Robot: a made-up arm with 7 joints.
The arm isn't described. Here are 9 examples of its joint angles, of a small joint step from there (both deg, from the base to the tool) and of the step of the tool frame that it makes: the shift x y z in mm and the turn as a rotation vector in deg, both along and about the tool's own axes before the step.
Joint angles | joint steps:
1: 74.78 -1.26 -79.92 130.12 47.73 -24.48 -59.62 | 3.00 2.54 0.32 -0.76 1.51 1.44 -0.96
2: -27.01 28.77 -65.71 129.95 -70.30 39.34 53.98 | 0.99 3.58 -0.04 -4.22 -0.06 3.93 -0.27
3: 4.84 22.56 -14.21 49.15 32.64 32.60 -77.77 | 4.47 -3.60 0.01 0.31 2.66 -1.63 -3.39
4: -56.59 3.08 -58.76 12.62 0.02 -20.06 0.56 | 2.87 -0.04 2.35 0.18 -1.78 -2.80 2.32
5: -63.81 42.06 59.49 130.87 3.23 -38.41 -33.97 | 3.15 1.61 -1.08 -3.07 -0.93 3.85 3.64
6: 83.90 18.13 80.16 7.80 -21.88 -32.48 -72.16 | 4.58 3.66 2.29 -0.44 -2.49 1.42 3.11
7: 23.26 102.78 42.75 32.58 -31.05 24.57 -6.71 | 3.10 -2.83 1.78 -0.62 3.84 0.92 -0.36
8: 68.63 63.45 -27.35 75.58 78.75 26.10 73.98 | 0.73 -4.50 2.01 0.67 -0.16 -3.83 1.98
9: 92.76 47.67 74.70 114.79 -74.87 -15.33 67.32 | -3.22 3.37 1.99 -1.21 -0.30 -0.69 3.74
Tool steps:
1: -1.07 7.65 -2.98 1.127 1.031 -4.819
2: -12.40 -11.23 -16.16 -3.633 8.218 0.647
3: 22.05 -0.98 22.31 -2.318 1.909 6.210
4: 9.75 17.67 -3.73 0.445 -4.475 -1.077
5: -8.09 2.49 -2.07 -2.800 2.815 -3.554
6: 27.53 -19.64 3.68 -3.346 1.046 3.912
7: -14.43 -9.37 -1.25 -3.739 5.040 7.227
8: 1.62 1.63 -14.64 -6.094 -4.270 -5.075
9: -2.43 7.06 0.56 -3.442 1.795 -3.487
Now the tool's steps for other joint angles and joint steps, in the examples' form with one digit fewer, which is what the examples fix.
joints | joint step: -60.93 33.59 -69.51 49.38 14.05 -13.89 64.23 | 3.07 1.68 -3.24 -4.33 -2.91 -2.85 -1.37
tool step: -15.8 1.3 17.6 1.67 6.59 -1.12
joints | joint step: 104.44 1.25 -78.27 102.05 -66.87 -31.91 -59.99 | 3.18 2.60 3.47 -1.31 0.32 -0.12 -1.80
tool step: -16.7 14.2 9.2 -1.80 -0.38 -4.43
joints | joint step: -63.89 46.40 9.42 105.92 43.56 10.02 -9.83 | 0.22 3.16 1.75 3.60 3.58 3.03 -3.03
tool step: 19.3 -2.6 2.8 0.62 -0.70 -0.30
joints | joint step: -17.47 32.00 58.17 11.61 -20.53 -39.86 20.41 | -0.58 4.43 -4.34 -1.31 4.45 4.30 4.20
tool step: 8.1 21.3 -0.9 -2.64 3.49 -0.79
